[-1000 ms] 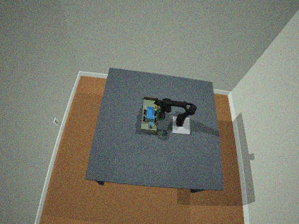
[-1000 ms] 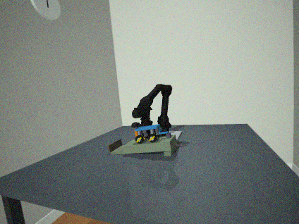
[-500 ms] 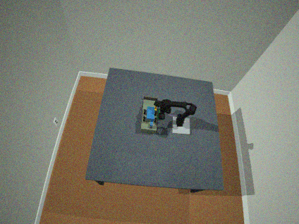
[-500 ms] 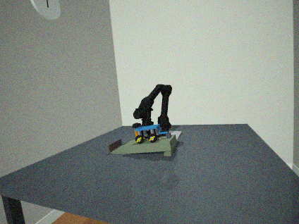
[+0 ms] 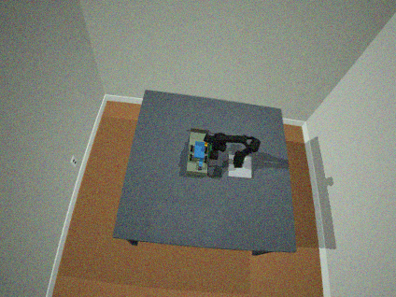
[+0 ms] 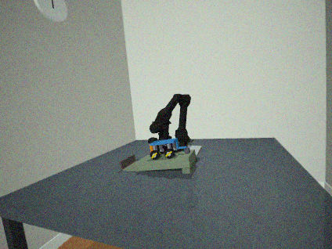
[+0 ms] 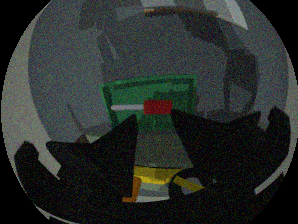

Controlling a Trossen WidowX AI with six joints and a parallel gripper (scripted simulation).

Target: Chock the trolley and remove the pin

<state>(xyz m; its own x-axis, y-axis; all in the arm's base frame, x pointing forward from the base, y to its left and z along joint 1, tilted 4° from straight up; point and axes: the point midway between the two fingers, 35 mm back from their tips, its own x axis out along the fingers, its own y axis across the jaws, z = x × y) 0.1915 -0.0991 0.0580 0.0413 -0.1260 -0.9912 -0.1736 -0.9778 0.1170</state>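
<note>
My gripper tip is 2 cm to the left of the red-headed stop pin and 2 cm above it. Round my gripper tip: yellow chock: 7 cm ahead, 2 cm to the right, 5 cm above; then green tray: 1 cm behind, 1 cm to the right, 4 cm below; then olive ramp: 13 cm ahead, 6 cm to the left, 1 cm above.
</note>
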